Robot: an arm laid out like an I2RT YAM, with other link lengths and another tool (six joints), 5 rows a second.
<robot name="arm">
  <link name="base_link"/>
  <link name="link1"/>
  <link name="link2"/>
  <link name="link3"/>
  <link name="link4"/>
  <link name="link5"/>
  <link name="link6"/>
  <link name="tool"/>
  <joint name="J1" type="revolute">
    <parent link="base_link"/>
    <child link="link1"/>
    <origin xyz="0 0 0.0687"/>
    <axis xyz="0 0 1"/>
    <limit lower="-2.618" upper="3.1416"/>
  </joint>
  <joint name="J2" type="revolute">
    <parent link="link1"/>
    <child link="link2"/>
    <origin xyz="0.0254 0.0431 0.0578"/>
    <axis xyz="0 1 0"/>
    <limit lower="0" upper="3.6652"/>
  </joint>
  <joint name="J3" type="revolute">
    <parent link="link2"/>
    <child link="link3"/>
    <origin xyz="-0.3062 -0.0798 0"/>
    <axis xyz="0 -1 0"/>
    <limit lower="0" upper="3.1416"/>
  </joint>
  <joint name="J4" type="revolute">
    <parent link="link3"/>
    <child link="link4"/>
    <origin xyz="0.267 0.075 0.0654"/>
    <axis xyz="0 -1 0"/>
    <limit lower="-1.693" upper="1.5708"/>
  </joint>
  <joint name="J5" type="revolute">
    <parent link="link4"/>
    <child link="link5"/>
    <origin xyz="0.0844 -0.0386 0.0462"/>
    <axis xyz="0 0 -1"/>
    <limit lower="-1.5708" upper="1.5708"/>
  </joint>
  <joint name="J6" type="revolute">
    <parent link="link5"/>
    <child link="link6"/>
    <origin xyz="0.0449 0 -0.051"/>
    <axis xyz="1 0 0"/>
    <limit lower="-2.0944" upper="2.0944"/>
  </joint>
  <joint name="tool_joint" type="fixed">
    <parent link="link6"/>
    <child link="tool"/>
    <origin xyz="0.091 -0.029 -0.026" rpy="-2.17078 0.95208 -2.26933"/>
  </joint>
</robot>
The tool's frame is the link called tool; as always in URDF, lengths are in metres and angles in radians.
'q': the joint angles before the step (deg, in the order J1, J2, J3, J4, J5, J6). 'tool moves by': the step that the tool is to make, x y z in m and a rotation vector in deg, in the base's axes. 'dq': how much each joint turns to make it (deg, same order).
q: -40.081 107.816 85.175 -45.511 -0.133 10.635
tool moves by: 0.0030 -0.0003 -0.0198 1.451 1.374 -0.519
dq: 0.180 2.530 -0.379 0.926 0.035 0.734
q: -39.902 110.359 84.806 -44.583 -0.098 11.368
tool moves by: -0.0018 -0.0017 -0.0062 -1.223 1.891 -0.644
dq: 0.390 0.747 -0.382 0.450 2.371 0.256
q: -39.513 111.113 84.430 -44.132 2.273 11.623
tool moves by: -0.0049 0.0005 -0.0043 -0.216 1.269 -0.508
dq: -0.037 0.075 -0.810 0.037 1.074 0.133
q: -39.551 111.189 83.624 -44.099 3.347 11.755
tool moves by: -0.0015 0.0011 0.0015 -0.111 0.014 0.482
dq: 0.002 -0.500 -0.404 -0.008 -0.062 -0.486
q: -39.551 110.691 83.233 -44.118 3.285 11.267
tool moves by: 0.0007 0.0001 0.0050 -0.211 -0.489 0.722
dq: -0.001 -0.557 0.236 -0.248 -0.373 -0.638
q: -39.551 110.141 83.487 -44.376 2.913 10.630
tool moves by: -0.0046 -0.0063 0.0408 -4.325 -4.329 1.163
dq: -0.966 -5.479 0.119 0.603 -0.311 -2.171
